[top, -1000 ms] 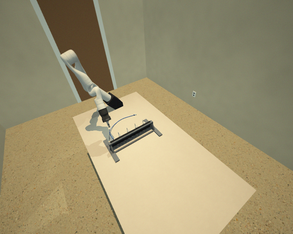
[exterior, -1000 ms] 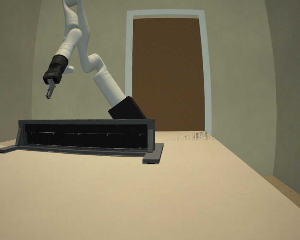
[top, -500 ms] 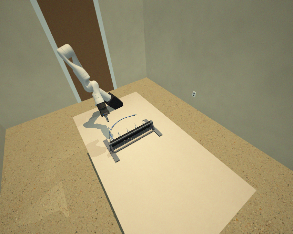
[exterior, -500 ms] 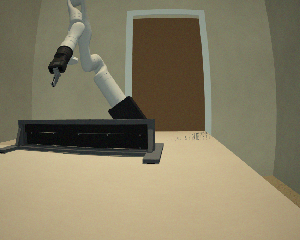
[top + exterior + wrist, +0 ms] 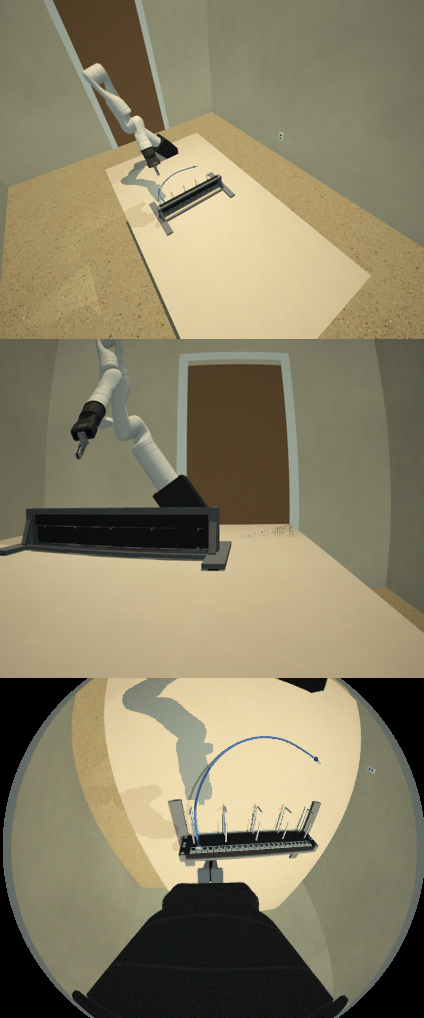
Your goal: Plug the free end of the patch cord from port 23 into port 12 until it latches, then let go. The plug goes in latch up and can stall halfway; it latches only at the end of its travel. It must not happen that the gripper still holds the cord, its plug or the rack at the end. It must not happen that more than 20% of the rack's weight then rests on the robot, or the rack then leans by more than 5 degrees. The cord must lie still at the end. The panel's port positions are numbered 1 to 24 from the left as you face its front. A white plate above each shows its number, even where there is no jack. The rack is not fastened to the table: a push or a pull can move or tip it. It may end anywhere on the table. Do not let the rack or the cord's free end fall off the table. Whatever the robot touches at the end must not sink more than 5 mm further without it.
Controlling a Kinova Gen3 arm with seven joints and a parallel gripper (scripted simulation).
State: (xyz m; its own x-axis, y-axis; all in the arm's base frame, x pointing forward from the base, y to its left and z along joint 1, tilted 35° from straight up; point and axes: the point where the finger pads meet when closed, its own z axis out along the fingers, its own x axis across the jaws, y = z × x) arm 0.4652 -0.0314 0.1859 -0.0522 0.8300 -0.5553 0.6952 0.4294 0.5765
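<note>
My hand is 340 mm to the right of the plug, 240 mm above it and 180 mm past it.
</note>
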